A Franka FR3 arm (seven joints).
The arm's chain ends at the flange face. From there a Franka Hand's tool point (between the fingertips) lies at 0.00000 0.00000 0.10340 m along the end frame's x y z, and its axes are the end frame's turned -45 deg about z.
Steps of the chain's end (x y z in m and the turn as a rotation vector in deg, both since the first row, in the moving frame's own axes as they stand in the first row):
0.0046, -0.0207, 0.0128, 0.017, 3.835, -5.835
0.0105, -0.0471, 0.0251, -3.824, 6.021, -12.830
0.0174, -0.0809, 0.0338, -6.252, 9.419, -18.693
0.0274, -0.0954, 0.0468, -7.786, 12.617, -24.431
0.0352, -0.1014, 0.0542, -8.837, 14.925, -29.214
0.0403, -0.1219, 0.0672, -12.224, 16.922, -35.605
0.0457, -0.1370, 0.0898, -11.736, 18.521, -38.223
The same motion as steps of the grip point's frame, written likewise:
0.0230, -0.0068, 0.0126, -2.700, 2.724, -5.835
0.0449, -0.0138, 0.0243, -6.961, 1.554, -12.830
0.0767, -0.0260, 0.0318, -11.081, 2.239, -18.693
0.0982, -0.0244, 0.0434, -14.427, 3.416, -24.431
0.1114, -0.0202, 0.0496, -16.802, 4.305, -29.214
0.1312, -0.0254, 0.0606, -20.609, 3.322, -35.605
0.1493, -0.0324, 0.0826, -21.395, 4.798, -38.223

